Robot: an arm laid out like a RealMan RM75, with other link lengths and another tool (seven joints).
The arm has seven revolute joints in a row. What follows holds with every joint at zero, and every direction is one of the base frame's.
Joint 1 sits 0.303 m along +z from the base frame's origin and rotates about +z.
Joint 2 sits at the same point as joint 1 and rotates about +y.
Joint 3 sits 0.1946 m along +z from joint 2 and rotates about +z.
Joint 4 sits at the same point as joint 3 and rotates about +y.
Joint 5 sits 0.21 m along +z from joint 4 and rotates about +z.
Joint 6 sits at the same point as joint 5 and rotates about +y.
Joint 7 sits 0.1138 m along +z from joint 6 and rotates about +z.
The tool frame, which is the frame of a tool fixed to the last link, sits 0.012 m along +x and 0.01 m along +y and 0.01 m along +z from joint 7; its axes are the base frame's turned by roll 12.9, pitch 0 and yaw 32.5 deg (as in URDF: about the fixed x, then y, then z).
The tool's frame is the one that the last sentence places.
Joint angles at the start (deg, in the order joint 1, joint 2, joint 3, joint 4, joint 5, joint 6, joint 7):
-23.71 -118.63 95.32 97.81 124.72 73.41 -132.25
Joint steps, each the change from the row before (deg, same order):
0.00 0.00 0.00 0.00 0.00 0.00 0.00
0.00 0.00 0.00 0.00 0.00 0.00 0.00
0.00 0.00 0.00 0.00 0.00 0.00 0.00
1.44 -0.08 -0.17 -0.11 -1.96 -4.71 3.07
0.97 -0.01 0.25 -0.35 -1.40 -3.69 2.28
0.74 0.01 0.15 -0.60 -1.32 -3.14 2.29
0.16 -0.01 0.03 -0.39 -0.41 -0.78 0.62
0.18 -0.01 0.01 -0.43 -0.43 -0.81 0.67
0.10 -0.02 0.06 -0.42 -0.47 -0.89 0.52
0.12 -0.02 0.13 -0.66 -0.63 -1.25 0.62
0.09 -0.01 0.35 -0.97 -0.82 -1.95 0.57
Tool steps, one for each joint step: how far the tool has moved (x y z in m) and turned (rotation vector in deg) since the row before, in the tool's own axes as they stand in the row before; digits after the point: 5 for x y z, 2 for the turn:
0.00000 0.00000 0.00000 0.00 0.00 0.00
0.00000 0.00000 0.00000 0.00 0.00 0.00
0.00000 0.00000 0.00000 0.00 0.00 0.00
-0.00120 -0.00620 -0.00029 4.44 2.20 0.39
-0.00137 -0.00360 0.00095 3.14 1.32 0.38
-0.00236 -0.00293 0.00103 2.64 0.95 0.43
-0.00136 -0.00032 0.00058 0.55 0.16 -0.05
-0.00165 -0.00033 0.00055 0.59 0.12 -0.06
-0.00106 -0.00050 0.00081 0.64 0.19 -0.16
-0.00173 -0.00044 0.00131 0.83 0.17 -0.32
-0.00218 -0.00046 0.00235 1.20 0.15 -0.61

